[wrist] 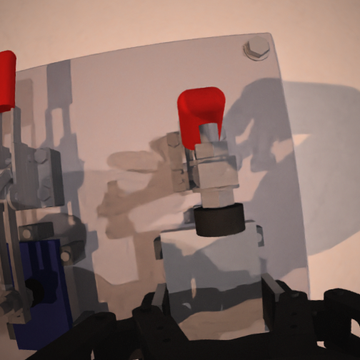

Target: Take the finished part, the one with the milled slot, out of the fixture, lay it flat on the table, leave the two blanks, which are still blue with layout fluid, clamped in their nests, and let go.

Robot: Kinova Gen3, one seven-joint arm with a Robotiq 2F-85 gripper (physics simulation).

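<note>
The finished part (pixel 212 260), a bare grey block, shows at the lower middle of the wrist view. My gripper (pixel 213 294) is shut on it, with one finger against each side. The part looks raised slightly off its nest and level. A dark band crosses its face; I cannot tell slot from shadow there. A black clamp pad (pixel 220 221) overlaps the view of its far edge. A blue blank (pixel 47 300) lies at the lower left, with a clamp arm and dark pad over it. The second blank does not show.
The clamp's red handle (pixel 201 107) stands upright just beyond the part. Another red handle (pixel 6 80) and its clamp (pixel 40 177) stand at the left. The fixture plate (pixel 125 70) has a hex bolt (pixel 257 47) at its far right corner; the table (pixel 325 55) extends beyond.
</note>
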